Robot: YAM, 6 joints.
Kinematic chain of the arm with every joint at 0, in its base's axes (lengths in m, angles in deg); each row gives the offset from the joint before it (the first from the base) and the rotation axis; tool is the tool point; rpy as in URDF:
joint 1: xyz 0 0 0.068 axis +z
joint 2: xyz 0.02 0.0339 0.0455 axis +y
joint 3: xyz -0.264 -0.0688 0 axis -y
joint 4: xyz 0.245 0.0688 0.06 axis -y
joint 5: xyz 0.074 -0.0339 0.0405 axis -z
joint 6: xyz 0.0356 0 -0.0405 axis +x
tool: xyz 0 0 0 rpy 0 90 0
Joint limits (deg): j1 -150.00..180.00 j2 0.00..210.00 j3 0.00..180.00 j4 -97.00..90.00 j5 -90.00..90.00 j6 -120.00..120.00
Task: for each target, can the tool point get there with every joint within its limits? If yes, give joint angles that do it. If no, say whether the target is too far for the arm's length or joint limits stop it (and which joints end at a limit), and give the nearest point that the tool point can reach.
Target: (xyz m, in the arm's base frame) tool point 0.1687 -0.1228 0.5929
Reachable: yes | joints -30.08 81.00 127.10 -45.82 37.69 59.54
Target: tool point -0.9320 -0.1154 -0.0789
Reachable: no: too far | nearest point -0.6305 -0.0114 -0.0153 | short by 0.325 m
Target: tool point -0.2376 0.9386 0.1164
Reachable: no: too far | nearest point -0.1585 0.6261 0.1154 | short by 0.322 m
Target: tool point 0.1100 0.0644 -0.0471
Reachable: yes | joints 16.96 139.73 22.03 4.74 -56.08 21.36
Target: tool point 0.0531 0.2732 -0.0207
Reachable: yes | joints 80.22 136.28 27.97 71.57 9.62 -59.07
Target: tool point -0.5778 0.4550 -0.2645
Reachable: no: too far | nearest point -0.4505 0.3547 -0.1789 | short by 0.183 m
